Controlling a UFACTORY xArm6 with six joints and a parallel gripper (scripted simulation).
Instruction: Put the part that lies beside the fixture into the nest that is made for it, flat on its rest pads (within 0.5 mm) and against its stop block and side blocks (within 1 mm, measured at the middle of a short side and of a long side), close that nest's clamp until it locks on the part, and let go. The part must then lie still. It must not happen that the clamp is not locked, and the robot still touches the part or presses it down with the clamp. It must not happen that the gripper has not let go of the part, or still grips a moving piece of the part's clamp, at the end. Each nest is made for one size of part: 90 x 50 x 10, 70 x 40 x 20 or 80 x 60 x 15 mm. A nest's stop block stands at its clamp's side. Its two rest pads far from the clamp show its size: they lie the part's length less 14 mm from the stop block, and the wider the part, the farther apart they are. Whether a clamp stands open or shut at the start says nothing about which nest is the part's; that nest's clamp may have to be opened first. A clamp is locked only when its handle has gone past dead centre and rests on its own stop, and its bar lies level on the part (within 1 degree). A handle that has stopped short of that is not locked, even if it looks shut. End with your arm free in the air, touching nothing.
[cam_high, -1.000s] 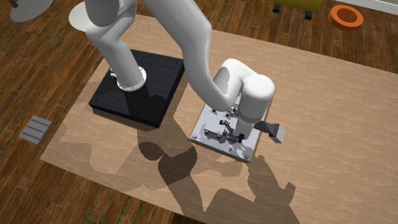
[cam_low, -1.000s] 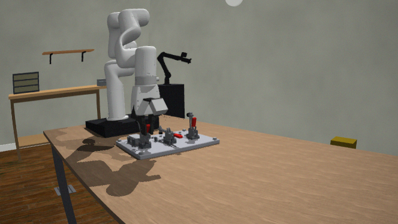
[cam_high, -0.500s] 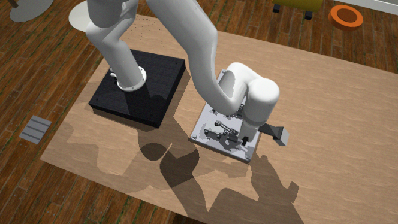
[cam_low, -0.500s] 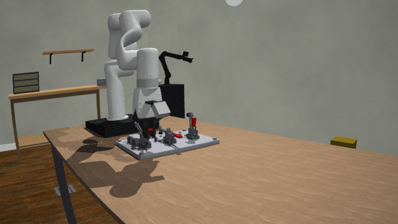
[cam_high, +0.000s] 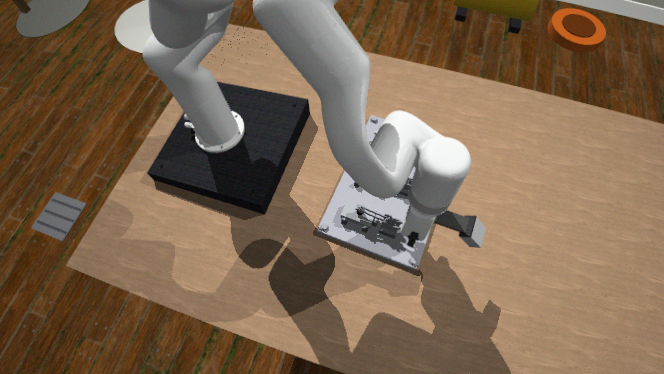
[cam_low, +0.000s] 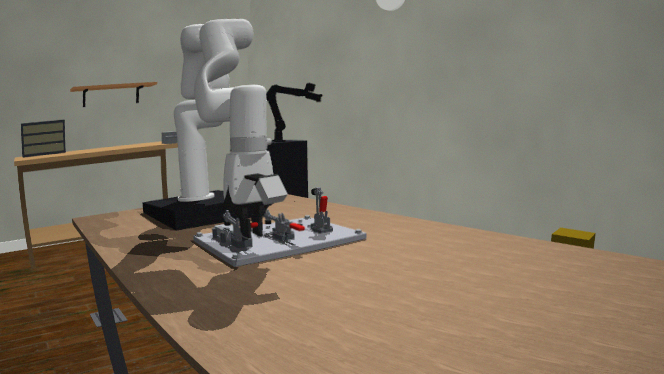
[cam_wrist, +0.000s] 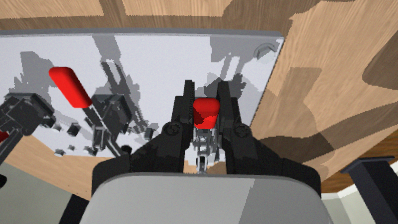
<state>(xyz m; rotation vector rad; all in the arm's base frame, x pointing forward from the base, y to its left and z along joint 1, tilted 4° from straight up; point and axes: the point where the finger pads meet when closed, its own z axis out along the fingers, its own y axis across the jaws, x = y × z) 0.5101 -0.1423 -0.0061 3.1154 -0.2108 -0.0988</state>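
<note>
My hand is 6 cm past the clamp, 1 cm to the right of it and 2 cm above it. Also, from my hand: fixture plate (7 cm behind, 12 cm to the left, 6 cm below); grey block (12 cm behind, 2 cm to the left, 4 cm below).
</note>
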